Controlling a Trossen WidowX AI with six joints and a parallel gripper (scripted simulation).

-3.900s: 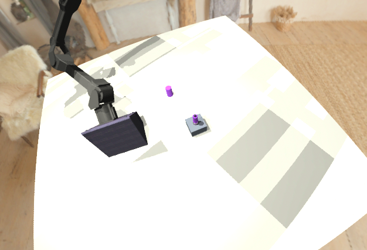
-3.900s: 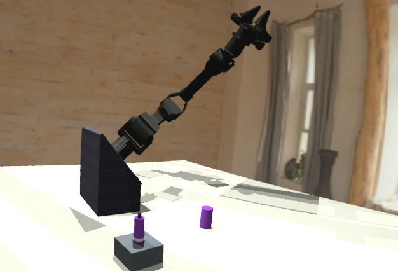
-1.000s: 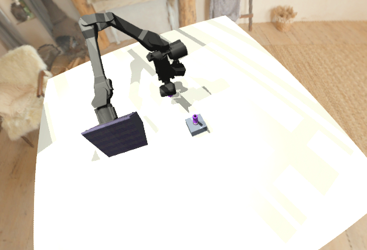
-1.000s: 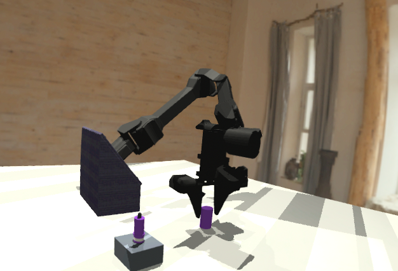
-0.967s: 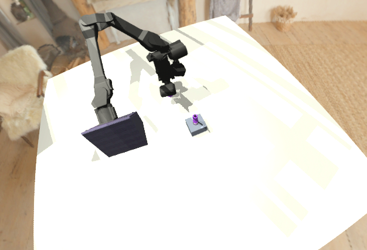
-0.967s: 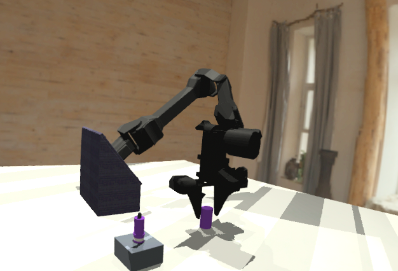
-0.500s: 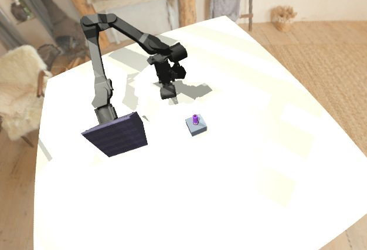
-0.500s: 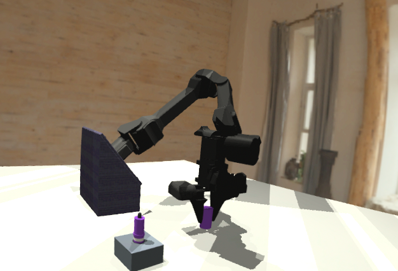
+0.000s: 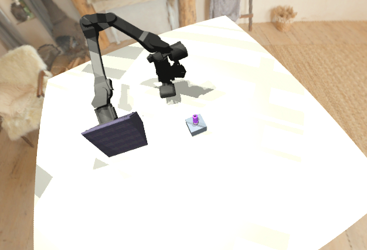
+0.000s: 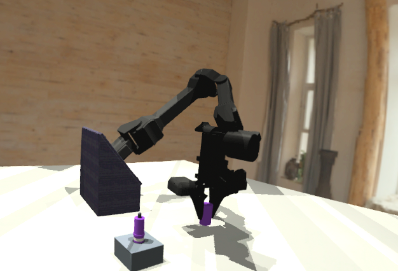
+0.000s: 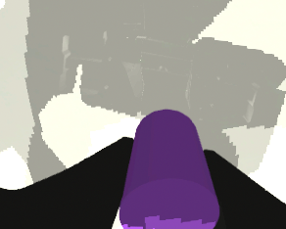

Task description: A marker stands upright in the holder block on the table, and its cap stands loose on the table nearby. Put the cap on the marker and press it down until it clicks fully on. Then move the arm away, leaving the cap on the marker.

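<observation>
Right now my gripper tip is 20 cm to the left of the dark grey holder block and 6 cm short of it. Also, from my gripper tip: purple cap 1 cm above.
</observation>
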